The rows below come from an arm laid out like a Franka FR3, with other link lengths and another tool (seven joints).
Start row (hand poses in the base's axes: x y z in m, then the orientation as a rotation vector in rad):
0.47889, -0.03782, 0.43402, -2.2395, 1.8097, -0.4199
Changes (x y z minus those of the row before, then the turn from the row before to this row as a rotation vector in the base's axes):
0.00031, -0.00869, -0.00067, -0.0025, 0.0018, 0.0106
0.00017, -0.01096, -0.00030, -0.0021, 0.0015, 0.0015
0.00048, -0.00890, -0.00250, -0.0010, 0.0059, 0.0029
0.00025, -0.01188, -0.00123, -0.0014, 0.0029, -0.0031
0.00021, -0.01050, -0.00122, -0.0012, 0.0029, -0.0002
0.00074, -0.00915, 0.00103, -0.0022, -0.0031, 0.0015
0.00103, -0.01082, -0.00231, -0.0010, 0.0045, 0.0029
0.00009, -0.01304, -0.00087, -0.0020, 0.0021, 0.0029
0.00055, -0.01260, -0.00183, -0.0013, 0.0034, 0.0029
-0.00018, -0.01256, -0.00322, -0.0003, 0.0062, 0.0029
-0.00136, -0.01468, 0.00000, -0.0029, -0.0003, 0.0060
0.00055, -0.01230, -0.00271, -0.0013, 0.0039, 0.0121
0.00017, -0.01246, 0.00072, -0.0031, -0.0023, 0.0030
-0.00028, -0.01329, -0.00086, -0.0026, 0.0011, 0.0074
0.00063, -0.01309, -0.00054, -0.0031, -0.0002, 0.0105
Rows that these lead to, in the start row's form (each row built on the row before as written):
0.47920, -0.04651, 0.43335, -2.2508, 1.7984, -0.4185
0.47937, -0.05747, 0.43305, -2.2543, 1.7977, -0.4187
0.47985, -0.06637, 0.43055, -2.2609, 1.7973, -0.4129
0.48010, -0.07825, 0.42932, -2.2611, 1.8027, -0.4118
0.48031, -0.08875, 0.42810, -2.2635, 1.8046, -0.4100
0.48105, -0.09790, 0.42913, -2.2643, 1.8017, -0.4152
0.48208, -0.10872, 0.42682, -2.2700, 1.8005, -0.4109
0.48217, -0.12176, 0.42595, -2.2749, 1.7984, -0.4101
0.48272, -0.13436, 0.42412, -2.2802, 1.7968, -0.4073
0.48254, -0.14692, 0.42090, -2.2865, 1.7963, -0.4005
0.48118, -0.16160, 0.42090, -2.2931, 1.7895, -0.4027
0.48173, -0.17390, 0.41819, -2.3060, 1.7768, -0.3978
0.48190, -0.18636, 0.41891, -2.3091, 1.7727, -0.4028
0.48162, -0.19965, 0.41805, -2.3174, 1.7646, -0.4029
0.48225, -0.21274, 0.41751, -2.3276, 1.7522, -0.4044

